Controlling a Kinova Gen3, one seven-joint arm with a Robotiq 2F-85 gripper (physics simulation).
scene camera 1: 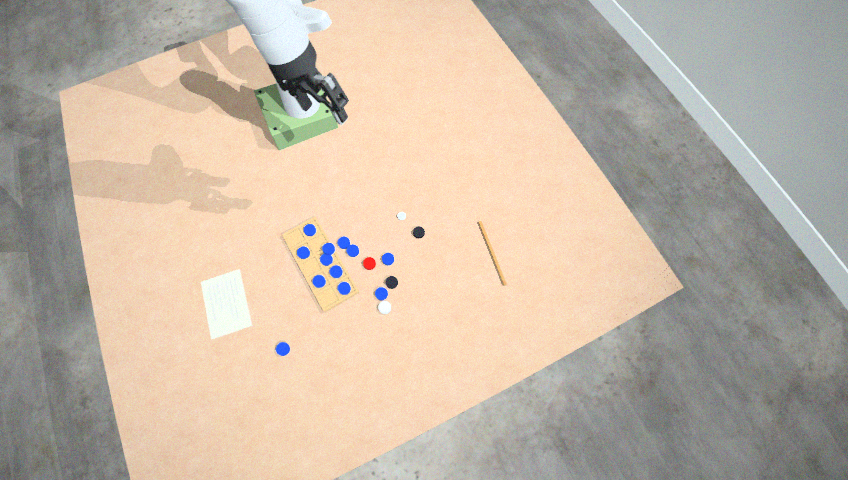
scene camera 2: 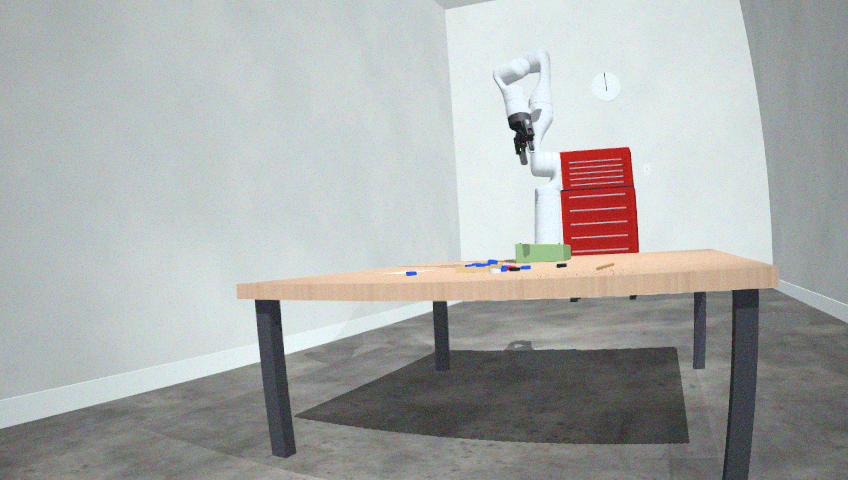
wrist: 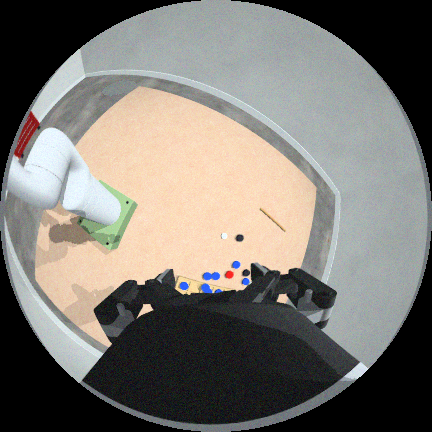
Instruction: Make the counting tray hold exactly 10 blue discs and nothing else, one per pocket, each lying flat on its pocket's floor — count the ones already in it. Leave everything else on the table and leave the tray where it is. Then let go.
Labels:
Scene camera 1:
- my gripper
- wooden counting tray
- pale paper card: on the table
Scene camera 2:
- my gripper
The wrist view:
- my gripper

